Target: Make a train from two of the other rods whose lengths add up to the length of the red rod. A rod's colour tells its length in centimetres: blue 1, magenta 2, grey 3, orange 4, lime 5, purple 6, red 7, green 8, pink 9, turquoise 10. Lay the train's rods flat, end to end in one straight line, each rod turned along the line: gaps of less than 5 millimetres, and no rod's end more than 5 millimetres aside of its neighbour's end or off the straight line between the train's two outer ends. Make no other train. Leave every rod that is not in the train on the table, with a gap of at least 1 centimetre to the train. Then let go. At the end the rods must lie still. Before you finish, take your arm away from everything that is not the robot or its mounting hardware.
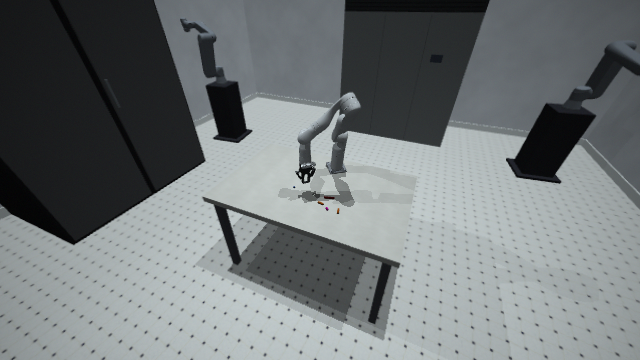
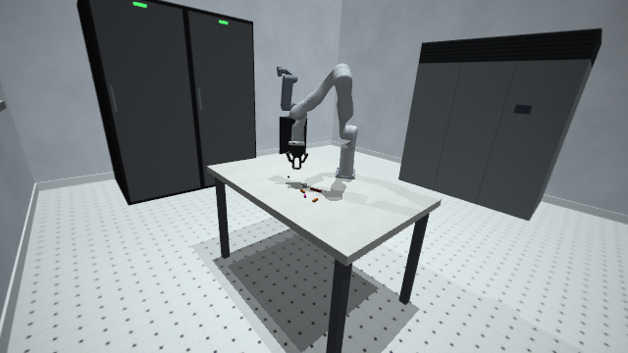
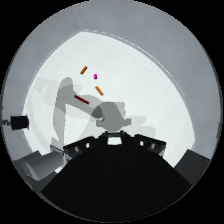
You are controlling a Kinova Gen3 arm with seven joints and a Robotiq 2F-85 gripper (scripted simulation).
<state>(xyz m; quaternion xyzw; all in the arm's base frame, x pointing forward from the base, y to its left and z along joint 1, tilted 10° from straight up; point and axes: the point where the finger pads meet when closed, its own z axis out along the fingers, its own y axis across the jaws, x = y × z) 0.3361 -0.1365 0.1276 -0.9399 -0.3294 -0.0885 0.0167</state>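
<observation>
Now: hand 180 mm to the right of the magenta rod, 110 mm short of it and 100 mm above it. From my hand the other things lie so: red rod 160 mm to the left, 100 mm below, 10 mm ahead; grey rod 10 mm below; tiny blue rod 100 mm to the right, 100 mm below, 30 mm behind.
</observation>
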